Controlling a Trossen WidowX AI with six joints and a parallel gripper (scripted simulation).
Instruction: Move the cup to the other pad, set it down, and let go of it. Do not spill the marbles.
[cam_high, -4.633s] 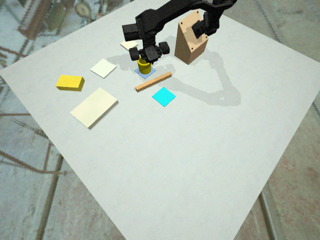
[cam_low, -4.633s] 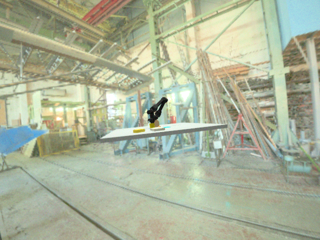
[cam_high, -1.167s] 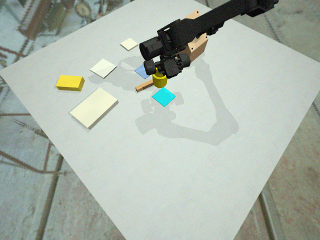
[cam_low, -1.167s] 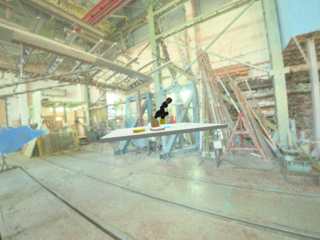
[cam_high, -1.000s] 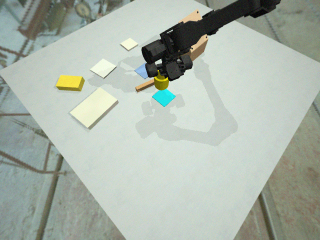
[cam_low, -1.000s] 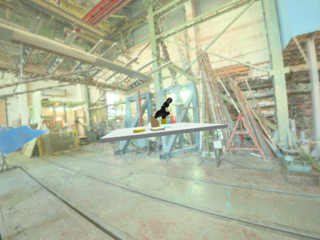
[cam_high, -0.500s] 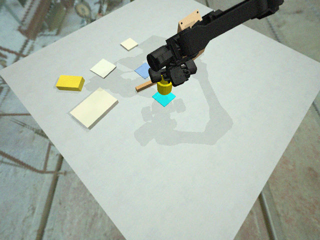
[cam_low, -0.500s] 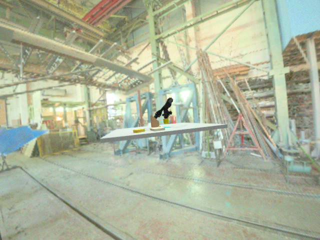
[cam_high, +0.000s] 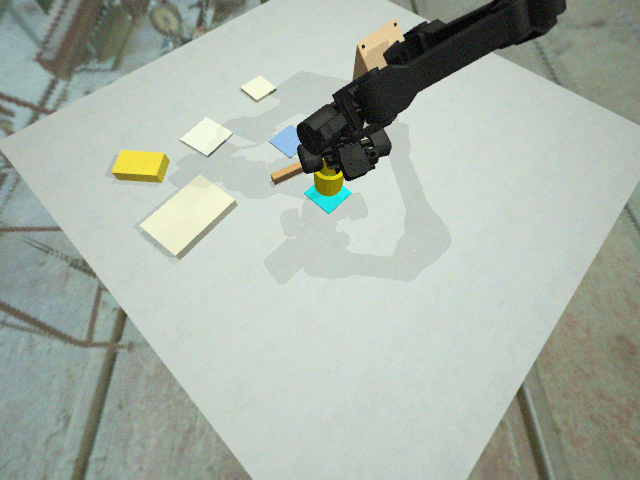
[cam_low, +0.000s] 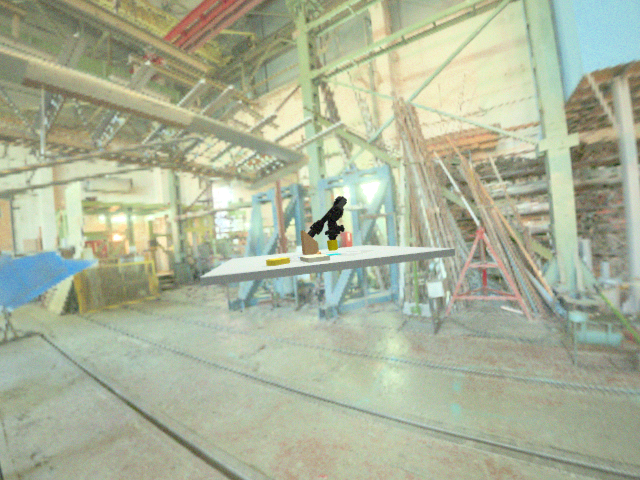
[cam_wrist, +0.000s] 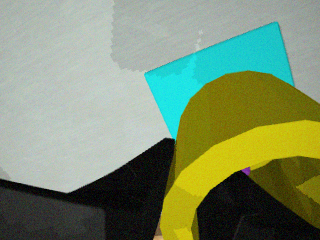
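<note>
My gripper tip is 7 cm above the cyan pad, 2 cm to the left of it and 2 cm short of it. The rest, counted from my gripper tip: wooden bar: 11 cm to the right, 6 cm below, 1 cm behind; yellow cup: 2 cm to the right, 2 cm ahead; large cream slab: 28 cm ahead, 22 cm to the right, 5 cm below.
</note>
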